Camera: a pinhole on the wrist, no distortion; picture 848 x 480 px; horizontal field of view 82.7 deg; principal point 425.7 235.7 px. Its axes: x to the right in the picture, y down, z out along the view. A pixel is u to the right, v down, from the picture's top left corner.
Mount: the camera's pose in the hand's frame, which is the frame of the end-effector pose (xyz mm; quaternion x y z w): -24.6 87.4 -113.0 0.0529 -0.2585 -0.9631 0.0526
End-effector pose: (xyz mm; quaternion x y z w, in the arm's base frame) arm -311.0 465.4 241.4 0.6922 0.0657 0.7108 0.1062
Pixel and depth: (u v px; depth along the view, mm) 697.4 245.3 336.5
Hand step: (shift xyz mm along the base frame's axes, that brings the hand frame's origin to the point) 157.0 -286.6 -188.5
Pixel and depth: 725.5 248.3 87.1
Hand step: -46.4 -137.0 -58.8
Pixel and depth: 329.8 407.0 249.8
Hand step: 141.8 -144.3 37.6
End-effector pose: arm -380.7 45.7 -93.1 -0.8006 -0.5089 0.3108 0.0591
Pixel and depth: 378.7 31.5 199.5
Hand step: 182.4 -159.7 -105.0
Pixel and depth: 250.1 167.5 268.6
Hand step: 156.9 -119.9 -209.2
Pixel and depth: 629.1 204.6 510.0
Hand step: 11.9 -486.5 -240.2
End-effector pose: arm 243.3 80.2 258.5 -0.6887 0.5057 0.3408 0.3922
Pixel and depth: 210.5 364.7 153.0
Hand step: -127.8 3.4 -69.8
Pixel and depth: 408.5 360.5 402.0
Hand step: -225.2 241.2 -123.2
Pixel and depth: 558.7 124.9 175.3
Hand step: -221.0 17.9 39.0
